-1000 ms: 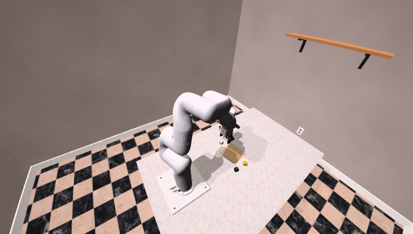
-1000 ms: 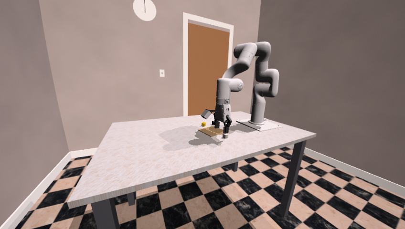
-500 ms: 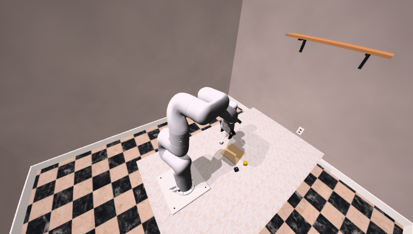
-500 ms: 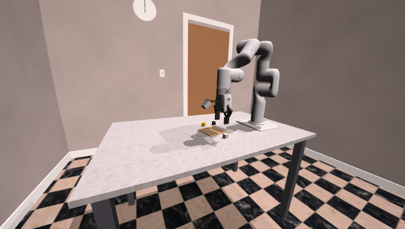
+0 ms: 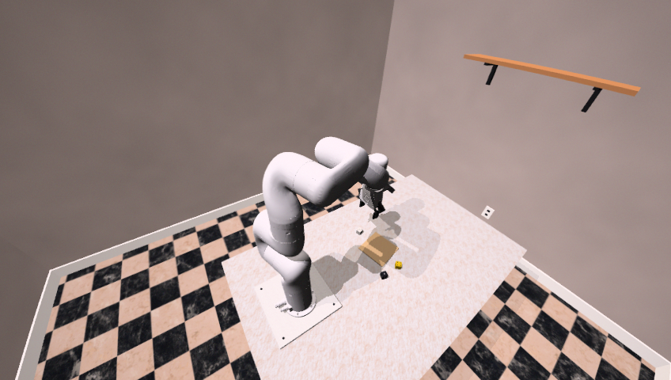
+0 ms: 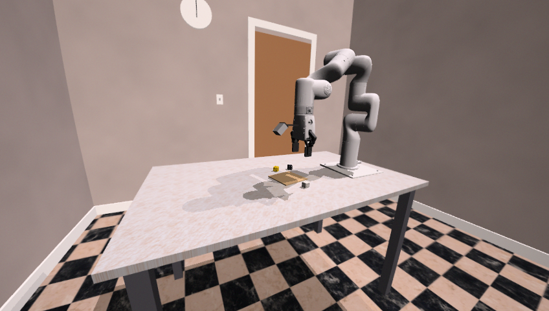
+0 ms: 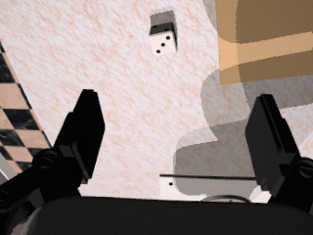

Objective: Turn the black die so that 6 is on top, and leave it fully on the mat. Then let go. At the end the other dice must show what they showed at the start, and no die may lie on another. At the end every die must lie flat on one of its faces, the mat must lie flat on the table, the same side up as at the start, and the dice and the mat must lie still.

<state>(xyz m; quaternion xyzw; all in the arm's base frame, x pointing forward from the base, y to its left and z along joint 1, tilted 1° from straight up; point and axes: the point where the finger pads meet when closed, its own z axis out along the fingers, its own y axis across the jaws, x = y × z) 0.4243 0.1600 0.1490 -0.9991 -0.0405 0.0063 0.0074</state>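
Now: hand 70 mm past the black die, 240 mm to the left of it and 140 mm above it. Round my hand: white die 30 mm behind, 10 mm to the left, 140 mm below; then tan mat 110 mm to the right, 160 mm below; then yellow die 20 mm ahead, 230 mm to the right, 140 mm below.
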